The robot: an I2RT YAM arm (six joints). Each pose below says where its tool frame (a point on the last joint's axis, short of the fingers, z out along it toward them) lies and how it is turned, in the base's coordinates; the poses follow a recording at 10 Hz.
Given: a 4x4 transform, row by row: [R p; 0 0 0 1], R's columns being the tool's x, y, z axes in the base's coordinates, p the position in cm. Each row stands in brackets.
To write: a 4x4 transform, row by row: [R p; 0 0 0 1], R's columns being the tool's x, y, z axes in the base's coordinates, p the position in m. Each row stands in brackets. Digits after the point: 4 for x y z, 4 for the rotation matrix.
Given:
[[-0.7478 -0.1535 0.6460 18.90], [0.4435 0.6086 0.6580 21.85], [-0.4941 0.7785 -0.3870 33.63], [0 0 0 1]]
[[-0.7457 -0.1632 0.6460 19.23], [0.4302 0.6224 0.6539 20.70], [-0.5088 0.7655 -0.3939 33.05], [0 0 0 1]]
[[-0.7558 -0.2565 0.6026 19.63], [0.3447 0.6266 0.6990 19.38], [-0.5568 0.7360 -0.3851 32.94], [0 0 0 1]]
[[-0.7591 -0.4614 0.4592 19.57], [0.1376 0.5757 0.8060 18.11], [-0.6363 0.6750 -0.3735 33.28], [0 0 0 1]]
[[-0.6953 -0.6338 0.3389 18.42], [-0.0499 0.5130 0.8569 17.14], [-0.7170 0.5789 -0.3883 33.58], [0 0 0 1]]
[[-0.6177 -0.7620 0.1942 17.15], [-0.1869 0.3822 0.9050 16.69], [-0.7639 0.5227 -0.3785 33.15], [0 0 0 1]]
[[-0.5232 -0.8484 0.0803 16.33], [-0.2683 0.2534 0.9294 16.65], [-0.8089 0.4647 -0.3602 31.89], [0 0 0 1]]
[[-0.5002 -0.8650 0.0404 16.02], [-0.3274 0.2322 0.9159 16.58], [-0.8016 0.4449 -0.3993 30.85], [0 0 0 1]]
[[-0.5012 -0.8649 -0.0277 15.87], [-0.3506 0.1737 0.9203 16.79], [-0.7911 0.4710 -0.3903 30.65], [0 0 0 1]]
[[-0.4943 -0.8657 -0.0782 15.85], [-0.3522 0.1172 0.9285 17.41], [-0.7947 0.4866 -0.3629 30.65], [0 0 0 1]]
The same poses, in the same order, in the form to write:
[[-0.7478 -0.1535 0.6460 0.1890], [0.4435 0.6086 0.6580 0.2185], [-0.4941 0.7785 -0.3870 0.3363], [0 0 0 1]]
[[-0.7457 -0.1632 0.6460 0.1923], [0.4302 0.6224 0.6539 0.2070], [-0.5088 0.7655 -0.3939 0.3305], [0 0 0 1]]
[[-0.7558 -0.2565 0.6026 0.1963], [0.3447 0.6266 0.6990 0.1938], [-0.5568 0.7360 -0.3851 0.3294], [0 0 0 1]]
[[-0.7591 -0.4614 0.4592 0.1957], [0.1376 0.5757 0.8060 0.1811], [-0.6363 0.6750 -0.3735 0.3328], [0 0 0 1]]
[[-0.6953 -0.6338 0.3389 0.1842], [-0.0499 0.5130 0.8569 0.1714], [-0.7170 0.5789 -0.3883 0.3358], [0 0 0 1]]
[[-0.6177 -0.7620 0.1942 0.1715], [-0.1869 0.3822 0.9050 0.1669], [-0.7639 0.5227 -0.3785 0.3315], [0 0 0 1]]
[[-0.5232 -0.8484 0.0803 0.1633], [-0.2683 0.2534 0.9294 0.1665], [-0.8089 0.4647 -0.3602 0.3189], [0 0 0 1]]
[[-0.5002 -0.8650 0.0404 0.1602], [-0.3274 0.2322 0.9159 0.1658], [-0.8016 0.4449 -0.3993 0.3085], [0 0 0 1]]
[[-0.5012 -0.8649 -0.0277 0.1587], [-0.3506 0.1737 0.9203 0.1679], [-0.7911 0.4710 -0.3903 0.3065], [0 0 0 1]]
[[-0.4943 -0.8657 -0.0782 0.1585], [-0.3522 0.1172 0.9285 0.1741], [-0.7947 0.4866 -0.3629 0.3065], [0 0 0 1]]

